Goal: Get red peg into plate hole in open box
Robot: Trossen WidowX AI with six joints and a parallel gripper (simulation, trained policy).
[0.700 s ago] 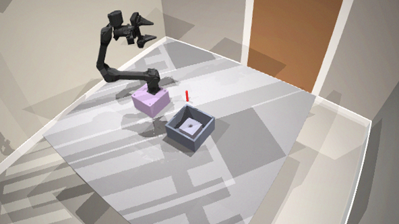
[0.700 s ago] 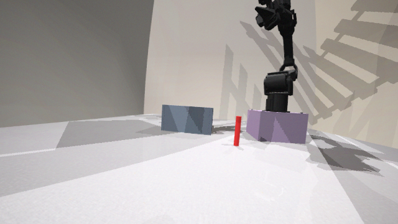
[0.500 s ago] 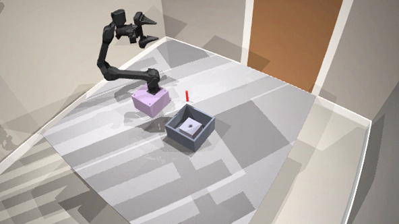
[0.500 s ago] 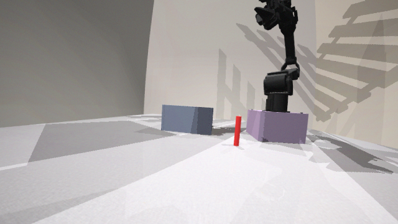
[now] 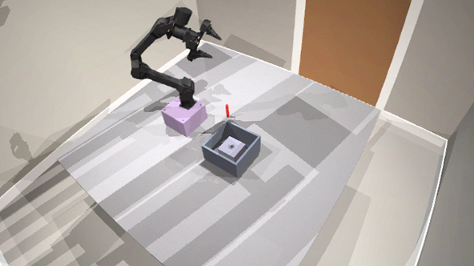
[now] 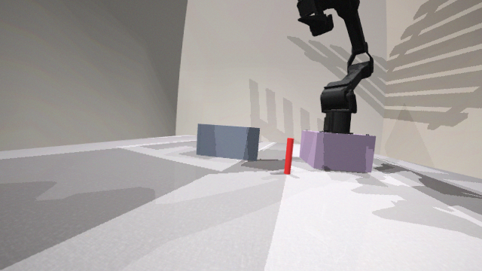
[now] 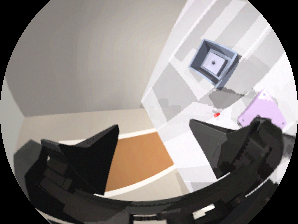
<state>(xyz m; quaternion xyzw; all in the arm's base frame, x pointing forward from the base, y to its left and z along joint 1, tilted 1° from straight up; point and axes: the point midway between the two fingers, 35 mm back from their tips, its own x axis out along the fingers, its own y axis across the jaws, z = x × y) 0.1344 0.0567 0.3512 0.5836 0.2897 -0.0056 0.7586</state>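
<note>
The red peg lies 3 cm to the left of my gripper tip and 39 cm below it. Round my gripper tip: blue-grey box (15 cm ahead, 17 cm to the right, 41 cm below); then pale plate (15 cm ahead, 17 cm to the right, 39 cm below).
</note>
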